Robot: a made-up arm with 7 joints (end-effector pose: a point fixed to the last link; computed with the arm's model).
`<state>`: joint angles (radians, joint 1 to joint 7).
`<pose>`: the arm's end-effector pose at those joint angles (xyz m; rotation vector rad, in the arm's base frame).
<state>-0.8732 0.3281 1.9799 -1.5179 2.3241 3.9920 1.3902</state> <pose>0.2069 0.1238 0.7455 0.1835 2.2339 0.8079</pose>
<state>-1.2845 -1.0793 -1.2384 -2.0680 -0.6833 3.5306 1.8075</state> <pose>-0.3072 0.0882 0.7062 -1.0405 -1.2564 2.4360</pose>
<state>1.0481 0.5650 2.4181 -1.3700 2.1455 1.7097 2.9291</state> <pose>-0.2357 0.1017 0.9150 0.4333 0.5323 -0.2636</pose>
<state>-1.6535 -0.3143 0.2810 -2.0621 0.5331 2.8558 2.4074</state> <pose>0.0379 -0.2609 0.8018 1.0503 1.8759 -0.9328</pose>
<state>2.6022 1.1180 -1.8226 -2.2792 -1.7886 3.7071 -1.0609</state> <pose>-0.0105 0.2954 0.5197 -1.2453 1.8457 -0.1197</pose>
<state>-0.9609 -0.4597 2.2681 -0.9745 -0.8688 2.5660 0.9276</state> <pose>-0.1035 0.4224 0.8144 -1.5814 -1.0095 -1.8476</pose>
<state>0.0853 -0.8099 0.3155 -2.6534 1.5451 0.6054 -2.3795</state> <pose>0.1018 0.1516 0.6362 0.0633 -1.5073 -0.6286</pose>
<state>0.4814 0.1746 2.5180 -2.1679 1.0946 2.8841 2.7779</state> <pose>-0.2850 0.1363 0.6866 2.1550 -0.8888 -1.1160</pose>
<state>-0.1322 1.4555 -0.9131 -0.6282 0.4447 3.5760 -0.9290</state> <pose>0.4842 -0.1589 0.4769 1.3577 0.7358 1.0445</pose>
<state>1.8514 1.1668 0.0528 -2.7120 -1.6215 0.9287 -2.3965</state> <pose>0.0037 0.1216 0.2297 -1.3539 -0.6105 -2.0637</pose>
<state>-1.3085 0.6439 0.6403 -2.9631 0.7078 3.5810 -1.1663</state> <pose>0.1419 -0.1882 0.4060 -3.0348 0.3926 -0.0554</pose>
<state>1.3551 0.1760 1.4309 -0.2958 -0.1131 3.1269 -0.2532</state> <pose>0.0040 0.0873 0.9770 -0.1763 -0.3419 -0.6864</pose>
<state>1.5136 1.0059 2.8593 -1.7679 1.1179 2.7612 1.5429</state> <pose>-0.1593 0.0954 0.8778 0.5465 0.9279 -1.8375</pose>
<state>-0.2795 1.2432 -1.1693 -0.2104 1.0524 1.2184 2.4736</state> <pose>0.5271 -0.2399 0.5776 0.2582 -3.0042 -0.0183</pose>
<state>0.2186 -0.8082 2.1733 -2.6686 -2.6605 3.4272 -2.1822</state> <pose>-0.1527 0.0704 0.4183 2.5723 1.4476 0.8821</pose>
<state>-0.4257 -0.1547 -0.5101 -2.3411 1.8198 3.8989 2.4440</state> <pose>0.0585 -0.2029 0.6475 2.1800 0.7941 -0.6550</pose>
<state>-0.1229 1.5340 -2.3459 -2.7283 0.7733 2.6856 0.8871</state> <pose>0.0368 -0.1665 0.6835 -0.6108 -1.7274 0.7048</pose>
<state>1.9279 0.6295 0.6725 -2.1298 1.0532 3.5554 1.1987</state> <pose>-0.2444 0.2903 0.4866 -2.6130 -0.0308 0.6492</pose>
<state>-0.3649 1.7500 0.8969 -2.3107 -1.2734 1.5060 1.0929</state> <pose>0.1432 0.2259 0.2209 2.2298 1.0601 -1.2074</pose>
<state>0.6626 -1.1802 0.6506 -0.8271 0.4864 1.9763 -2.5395</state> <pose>-0.4159 -0.1499 0.8462 -1.1434 0.9082 1.4025</pose>
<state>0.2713 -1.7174 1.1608 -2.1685 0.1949 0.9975 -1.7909</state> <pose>-0.1981 0.2597 0.5556 0.7826 1.9218 -0.4818</pose>
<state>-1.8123 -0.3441 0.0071 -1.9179 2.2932 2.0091 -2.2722</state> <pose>-0.0919 -0.2725 0.7553 1.0686 -0.2459 1.8366</pose>
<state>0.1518 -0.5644 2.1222 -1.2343 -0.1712 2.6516 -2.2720</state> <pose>-0.4243 0.1780 0.7662 -1.8159 1.3235 1.3751</pose>
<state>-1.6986 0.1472 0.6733 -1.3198 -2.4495 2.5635 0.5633</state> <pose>0.2110 -0.3173 0.7472 1.0494 0.0719 -0.0025</pose>
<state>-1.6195 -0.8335 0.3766 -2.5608 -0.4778 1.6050 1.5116</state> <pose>0.1005 -0.1608 0.6733 0.3610 -2.3502 -0.1331</pose>
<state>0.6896 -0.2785 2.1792 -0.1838 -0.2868 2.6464 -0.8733</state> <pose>-0.1280 -0.1168 0.9844 0.4638 -0.7670 -1.4457</pose>
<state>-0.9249 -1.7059 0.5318 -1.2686 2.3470 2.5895 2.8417</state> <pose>-0.1349 0.3902 0.7163 -0.9464 0.8928 1.0342</pose>
